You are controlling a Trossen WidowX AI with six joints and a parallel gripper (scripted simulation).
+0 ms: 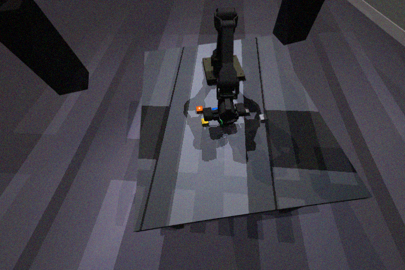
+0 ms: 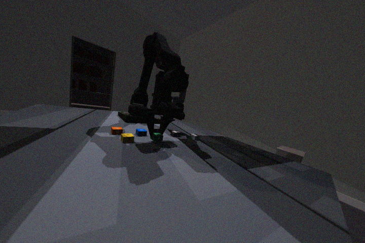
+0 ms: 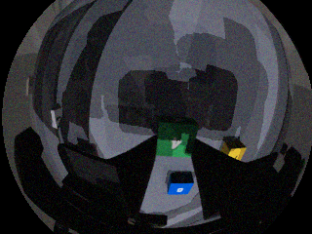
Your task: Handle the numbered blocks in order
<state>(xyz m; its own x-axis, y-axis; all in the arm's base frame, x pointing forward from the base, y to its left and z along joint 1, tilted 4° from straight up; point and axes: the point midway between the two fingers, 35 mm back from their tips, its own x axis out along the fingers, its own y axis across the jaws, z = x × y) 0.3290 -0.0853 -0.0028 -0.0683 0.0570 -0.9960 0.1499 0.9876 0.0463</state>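
Right now the grey block is 13 cm to the left of my gripper tip, 3 cm behind it and 1 cm below it. Round my gripper tip: green block 1 cm ahead; blue block 8 cm behind, 1 cm to the right, 1 cm below; yellow block 8 cm to the right, 4 cm behind, 1 cm below.
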